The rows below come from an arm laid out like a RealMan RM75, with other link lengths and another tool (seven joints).
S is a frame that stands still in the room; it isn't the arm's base.
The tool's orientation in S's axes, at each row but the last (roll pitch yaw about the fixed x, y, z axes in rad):
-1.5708, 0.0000, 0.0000
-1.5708, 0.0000, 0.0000
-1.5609, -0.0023, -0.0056
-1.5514, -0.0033, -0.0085
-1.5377, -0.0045, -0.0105
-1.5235, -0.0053, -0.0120
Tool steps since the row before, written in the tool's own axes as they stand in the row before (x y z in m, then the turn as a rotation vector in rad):
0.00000, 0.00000, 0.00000, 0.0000, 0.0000, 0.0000
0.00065, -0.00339, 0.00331, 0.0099, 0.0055, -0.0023
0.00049, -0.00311, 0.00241, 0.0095, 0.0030, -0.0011
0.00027, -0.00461, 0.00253, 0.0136, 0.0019, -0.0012
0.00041, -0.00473, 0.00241, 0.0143, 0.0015, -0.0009
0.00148, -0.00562, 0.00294, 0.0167, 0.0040, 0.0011
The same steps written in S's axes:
0.00000, 0.00000, 0.00000, 0.0000, 0.0000, 0.0000
0.00065, 0.00331, 0.00339, 0.0099, -0.0023, -0.0055
0.00050, 0.00238, 0.00313, 0.0095, -0.0011, -0.0030
0.00028, 0.00244, 0.00466, 0.0136, -0.0013, -0.0019
0.00041, 0.00225, 0.00481, 0.0143, -0.0010, -0.0015
0.00148, 0.00265, 0.00576, 0.0167, 0.0011, -0.0039

